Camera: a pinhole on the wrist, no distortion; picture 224 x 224 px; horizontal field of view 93.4 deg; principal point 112.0 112.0 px. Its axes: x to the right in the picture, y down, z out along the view. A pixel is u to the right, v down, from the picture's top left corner.
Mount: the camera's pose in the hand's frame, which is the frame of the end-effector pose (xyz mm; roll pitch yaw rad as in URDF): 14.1 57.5 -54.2 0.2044 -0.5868 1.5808
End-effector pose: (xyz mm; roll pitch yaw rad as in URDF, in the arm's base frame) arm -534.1 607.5 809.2 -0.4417 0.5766 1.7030
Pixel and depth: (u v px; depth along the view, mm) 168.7 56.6 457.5
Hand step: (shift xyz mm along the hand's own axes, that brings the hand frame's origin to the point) 342.3 44.4 414.3
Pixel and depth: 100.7 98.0 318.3
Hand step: 122.0 -137.6 179.3
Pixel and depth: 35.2 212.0 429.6
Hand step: -291.9 -484.6 191.8
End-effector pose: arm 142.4 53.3 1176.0 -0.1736 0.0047 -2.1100
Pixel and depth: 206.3 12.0 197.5
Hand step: 236.8 120.6 172.9
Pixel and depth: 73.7 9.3 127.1
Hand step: 161.9 -34.4 3.0
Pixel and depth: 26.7 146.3 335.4
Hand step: -20.3 -362.7 87.6
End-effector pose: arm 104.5 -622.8 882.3 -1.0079 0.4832 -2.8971
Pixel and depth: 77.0 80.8 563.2
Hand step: 295.9 -381.9 273.5
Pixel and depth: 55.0 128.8 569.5
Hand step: 46.7 -517.3 255.2
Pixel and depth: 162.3 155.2 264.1
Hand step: -37.6 6.5 249.1
